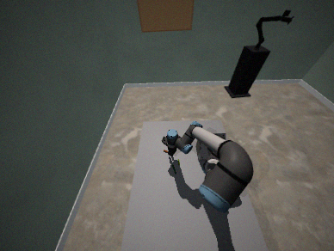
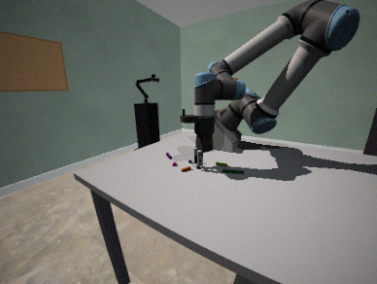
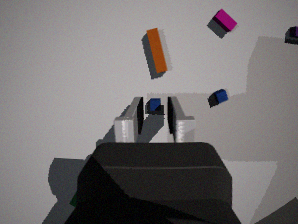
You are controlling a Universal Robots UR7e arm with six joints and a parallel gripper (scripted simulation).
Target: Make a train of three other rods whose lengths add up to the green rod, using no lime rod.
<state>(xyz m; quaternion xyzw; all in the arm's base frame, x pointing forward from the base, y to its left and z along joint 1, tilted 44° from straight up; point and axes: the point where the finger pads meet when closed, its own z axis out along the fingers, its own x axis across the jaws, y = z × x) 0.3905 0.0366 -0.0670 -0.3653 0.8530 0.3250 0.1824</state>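
My gripper is now 4 cm to the left of the orange rod, 4 cm short of it and 3 cm above it. The rest, counted from my hand: lime rod 8 cm to the left, 7 cm behind, 3 cm below; magenta rod 10 cm to the right, 3 cm below, 2 cm ahead; green rod 14 cm to the left, 3 cm below, 2 cm behind.
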